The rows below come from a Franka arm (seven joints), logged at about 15 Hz.
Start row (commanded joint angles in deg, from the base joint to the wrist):
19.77 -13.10 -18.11 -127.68 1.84 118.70 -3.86
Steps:
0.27 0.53 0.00 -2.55 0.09 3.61 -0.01
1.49 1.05 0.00 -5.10 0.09 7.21 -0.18
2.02 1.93 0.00 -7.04 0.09 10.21 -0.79
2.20 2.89 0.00 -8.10 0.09 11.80 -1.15
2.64 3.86 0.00 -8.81 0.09 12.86 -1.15
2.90 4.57 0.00 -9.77 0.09 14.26 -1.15
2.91 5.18 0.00 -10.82 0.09 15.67 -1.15
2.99 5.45 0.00 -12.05 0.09 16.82 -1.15
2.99 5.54 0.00 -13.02 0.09 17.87 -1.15
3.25 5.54 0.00 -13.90 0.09 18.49 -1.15
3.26 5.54 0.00 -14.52 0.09 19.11 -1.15
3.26 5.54 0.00 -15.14 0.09 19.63 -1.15
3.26 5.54 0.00 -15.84 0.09 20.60 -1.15
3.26 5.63 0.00 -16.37 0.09 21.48 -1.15
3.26 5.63 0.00 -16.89 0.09 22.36 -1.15
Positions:
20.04 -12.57 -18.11 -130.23 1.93 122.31 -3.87
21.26 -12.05 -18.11 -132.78 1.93 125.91 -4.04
21.79 -11.17 -18.11 -134.72 1.93 128.91 -4.65
21.97 -10.21 -18.11 -135.78 1.93 130.50 -5.01
22.41 -9.24 -18.11 -136.49 1.93 131.56 -5.01
22.67 -8.53 -18.11 -137.45 1.93 132.96 -5.01
22.68 -7.92 -18.11 -138.50 1.93 134.37 -5.01
22.76 -7.65 -18.11 -139.73 1.93 135.52 -5.01
22.76 -7.56 -18.11 -140.70 1.93 136.57 -5.01
23.02 -7.56 -18.11 -141.58 1.93 137.19 -5.01
23.03 -7.56 -18.11 -142.20 1.93 137.81 -5.01
23.03 -7.56 -18.11 -142.82 1.93 138.33 -5.01
23.03 -7.56 -18.11 -143.52 1.93 139.30 -5.01
23.03 -7.47 -18.11 -144.05 1.93 140.18 -5.01
23.03 -7.47 -18.11 -144.57 1.93 141.06 -5.01

